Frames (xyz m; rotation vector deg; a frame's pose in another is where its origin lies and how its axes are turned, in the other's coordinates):
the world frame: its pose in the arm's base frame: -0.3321 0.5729 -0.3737 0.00 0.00 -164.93
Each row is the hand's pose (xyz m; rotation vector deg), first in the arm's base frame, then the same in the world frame.
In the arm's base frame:
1: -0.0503 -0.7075 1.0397 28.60 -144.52 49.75
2: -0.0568 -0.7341 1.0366 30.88 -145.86 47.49
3: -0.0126 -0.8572 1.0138 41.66 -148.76 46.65
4: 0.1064 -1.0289 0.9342 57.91 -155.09 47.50
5: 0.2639 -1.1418 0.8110 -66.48 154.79 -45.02
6: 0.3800 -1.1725 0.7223 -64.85 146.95 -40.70
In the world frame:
1: 0.0608 1.3096 1.4134 -141.79 -9.07 -38.58
2: 0.0740 1.3336 1.4103 -143.76 -11.11 -37.26
3: 0.0633 1.4640 1.3875 -145.03 -20.67 -30.68
4: -0.0070 1.6607 1.3079 -144.77 -33.26 -15.99
5: -0.1297 1.8107 1.1847 -144.01 -40.50 2.30
6: -0.2338 1.8705 1.0960 -143.44 -41.88 14.21

